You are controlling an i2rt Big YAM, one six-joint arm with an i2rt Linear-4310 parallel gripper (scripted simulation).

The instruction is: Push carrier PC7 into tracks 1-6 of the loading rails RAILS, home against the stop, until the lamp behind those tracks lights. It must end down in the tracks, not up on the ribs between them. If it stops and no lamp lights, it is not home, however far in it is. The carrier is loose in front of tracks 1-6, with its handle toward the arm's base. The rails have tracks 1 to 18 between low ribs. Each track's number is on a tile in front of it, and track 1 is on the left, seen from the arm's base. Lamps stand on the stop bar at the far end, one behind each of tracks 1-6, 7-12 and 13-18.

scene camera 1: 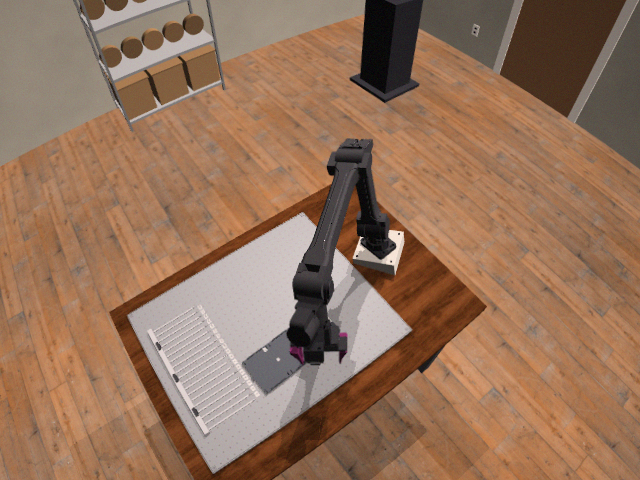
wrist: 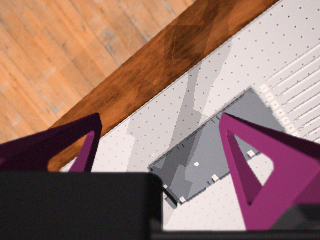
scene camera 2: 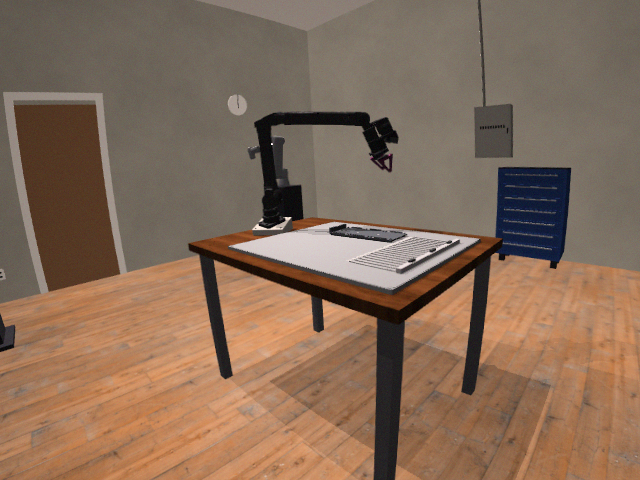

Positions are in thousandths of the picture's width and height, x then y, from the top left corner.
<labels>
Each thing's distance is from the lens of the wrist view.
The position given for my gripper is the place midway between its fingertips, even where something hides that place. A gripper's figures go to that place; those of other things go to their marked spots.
my gripper (wrist: 502, 498): 13 cm
carrier PC7 (wrist: 617, 677): 43 cm
</labels>
